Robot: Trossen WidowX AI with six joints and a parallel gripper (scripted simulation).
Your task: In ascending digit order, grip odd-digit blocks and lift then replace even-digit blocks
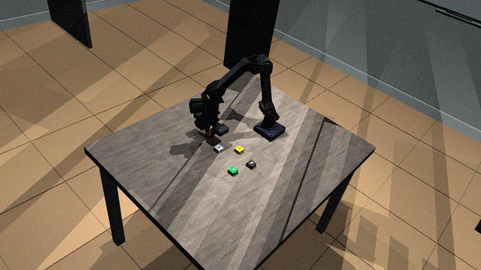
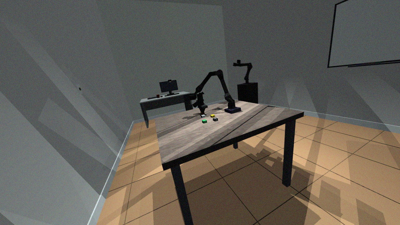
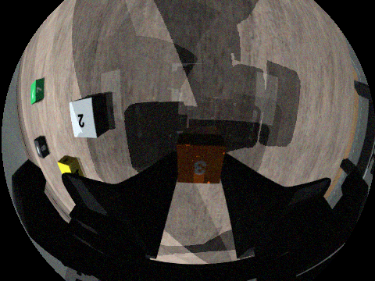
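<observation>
My gripper tip is right at the orange block. Also, from my gripper tip: white block (3 cm ahead, 10 cm to the left); then green block (7 cm ahead, 24 cm to the left); then yellow block (5 cm behind, 16 cm to the left).
</observation>
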